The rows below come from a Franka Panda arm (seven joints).
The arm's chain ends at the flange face. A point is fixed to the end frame.
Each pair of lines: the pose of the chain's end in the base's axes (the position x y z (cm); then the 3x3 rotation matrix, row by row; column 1 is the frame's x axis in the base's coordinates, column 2 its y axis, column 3 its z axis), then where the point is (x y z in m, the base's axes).
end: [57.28, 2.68, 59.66], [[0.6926, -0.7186, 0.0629], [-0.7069, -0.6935, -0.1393], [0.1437, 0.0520, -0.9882]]
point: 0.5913 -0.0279 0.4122
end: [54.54, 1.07, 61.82], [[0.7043, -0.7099, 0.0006], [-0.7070, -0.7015, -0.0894], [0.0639, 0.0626, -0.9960]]
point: 0.5525 -0.0346 0.4305
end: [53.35, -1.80, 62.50], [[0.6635, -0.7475, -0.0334], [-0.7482, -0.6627, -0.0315], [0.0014, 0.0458, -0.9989]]
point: 0.5325 -0.0527 0.4349
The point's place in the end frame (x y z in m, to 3 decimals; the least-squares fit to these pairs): 0.025 0.015 0.191
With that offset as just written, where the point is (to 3 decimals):
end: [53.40, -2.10, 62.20], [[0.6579, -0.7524, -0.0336], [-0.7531, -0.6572, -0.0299], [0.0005, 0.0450, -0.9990]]
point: 0.533 -0.055 0.432
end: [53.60, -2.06, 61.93], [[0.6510, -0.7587, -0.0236], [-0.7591, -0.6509, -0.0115], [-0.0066, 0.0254, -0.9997]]
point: 0.536 -0.052 0.429
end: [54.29, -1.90, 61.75], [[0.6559, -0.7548, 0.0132], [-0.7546, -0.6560, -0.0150], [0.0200, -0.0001, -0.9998]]
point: 0.550 -0.051 0.427
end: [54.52, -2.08, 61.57], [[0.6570, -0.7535, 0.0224], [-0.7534, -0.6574, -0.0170], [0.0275, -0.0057, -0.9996]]
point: 0.555 -0.053 0.425
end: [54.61, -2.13, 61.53], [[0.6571, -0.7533, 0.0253], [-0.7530, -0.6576, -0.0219], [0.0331, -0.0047, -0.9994]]
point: 0.556 -0.054 0.425
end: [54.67, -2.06, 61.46], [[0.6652, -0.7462, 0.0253], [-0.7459, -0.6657, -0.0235], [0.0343, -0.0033, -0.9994]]
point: 0.557 -0.054 0.425
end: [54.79, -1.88, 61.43], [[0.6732, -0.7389, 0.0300], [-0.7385, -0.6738, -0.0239], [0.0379, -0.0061, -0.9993]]
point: 0.559 -0.052 0.424
